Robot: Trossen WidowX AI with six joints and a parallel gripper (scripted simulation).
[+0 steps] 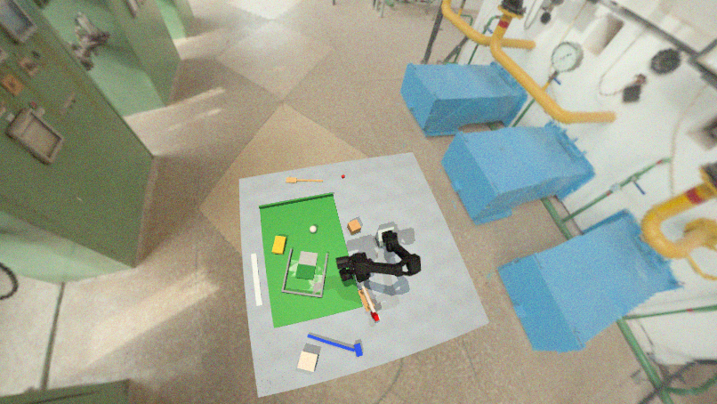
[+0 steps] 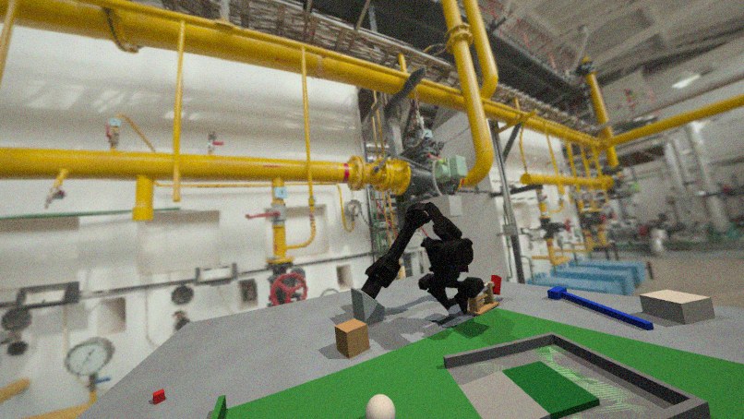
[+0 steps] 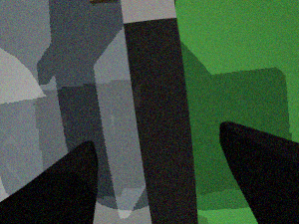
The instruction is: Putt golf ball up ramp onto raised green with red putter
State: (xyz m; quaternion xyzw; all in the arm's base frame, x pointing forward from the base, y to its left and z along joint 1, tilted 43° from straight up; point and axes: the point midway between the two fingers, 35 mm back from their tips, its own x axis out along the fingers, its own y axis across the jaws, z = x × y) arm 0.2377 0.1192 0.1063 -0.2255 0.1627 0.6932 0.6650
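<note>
Now: gripper tip 290 mm to the left of the orange cube and 70 mm past it. Round my gripper tip: white golf ball: 350 mm to the right, 170 mm ahead, 10 mm below; then stand: 130 mm to the left, 10 mm behind; then blue putter: 300 mm to the left, 210 mm ahead, 20 mm below.
</note>
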